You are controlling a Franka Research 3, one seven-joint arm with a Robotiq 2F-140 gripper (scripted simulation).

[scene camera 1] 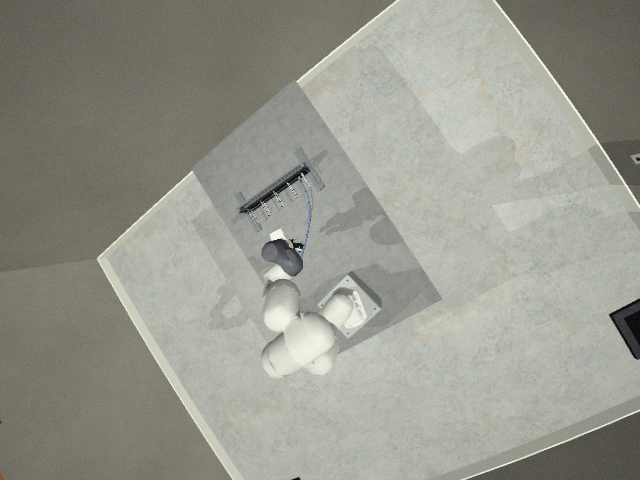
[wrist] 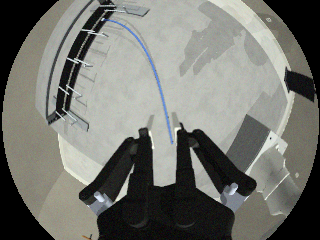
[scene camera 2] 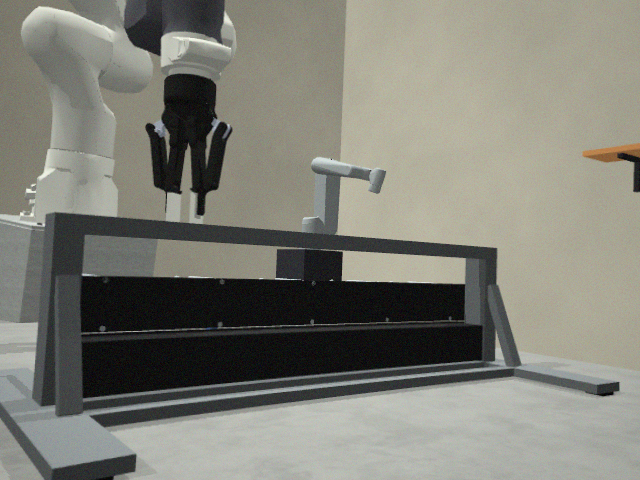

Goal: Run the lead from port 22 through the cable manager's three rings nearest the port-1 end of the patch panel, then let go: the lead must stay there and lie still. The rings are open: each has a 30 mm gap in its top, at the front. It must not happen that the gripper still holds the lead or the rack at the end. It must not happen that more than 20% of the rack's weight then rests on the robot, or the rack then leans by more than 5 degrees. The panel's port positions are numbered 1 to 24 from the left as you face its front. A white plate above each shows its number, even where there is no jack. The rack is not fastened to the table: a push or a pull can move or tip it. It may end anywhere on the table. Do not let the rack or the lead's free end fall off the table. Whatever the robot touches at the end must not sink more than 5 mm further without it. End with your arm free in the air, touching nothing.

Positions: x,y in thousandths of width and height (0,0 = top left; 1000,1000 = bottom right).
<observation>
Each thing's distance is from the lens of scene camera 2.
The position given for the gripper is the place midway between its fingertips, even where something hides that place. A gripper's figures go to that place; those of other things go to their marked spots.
gripper (scene camera 2: 287,495): 0.89 m
rack (scene camera 2: 85,886): 0.41 m
</observation>
